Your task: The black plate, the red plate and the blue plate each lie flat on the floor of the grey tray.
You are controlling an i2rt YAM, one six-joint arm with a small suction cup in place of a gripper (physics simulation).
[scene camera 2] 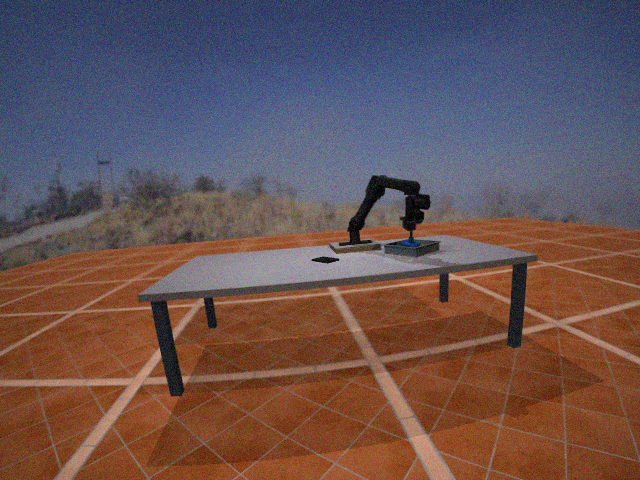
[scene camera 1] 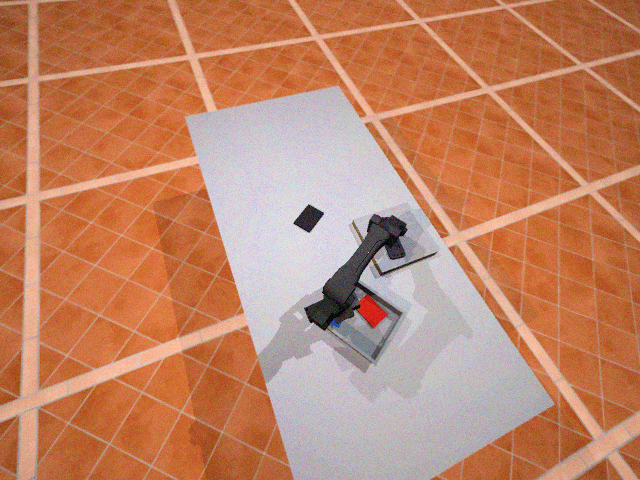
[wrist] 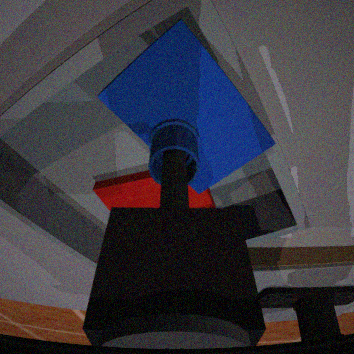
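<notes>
My suction cup sits on the blue plate and holds it at about rim height over the left part of the grey tray. Part of the blue plate covers a tray wall and corner. I cannot tell if it touches the tray. The red plate lies flat on the tray floor beside it. The black plate lies flat on the table, well apart from the tray to the far left. In scene camera 1 the wrist hides the cup.
The arm stands on a square base board just behind the tray. The tray and board sit near the right long edge of the grey table. Tiled floor lies around it.
</notes>
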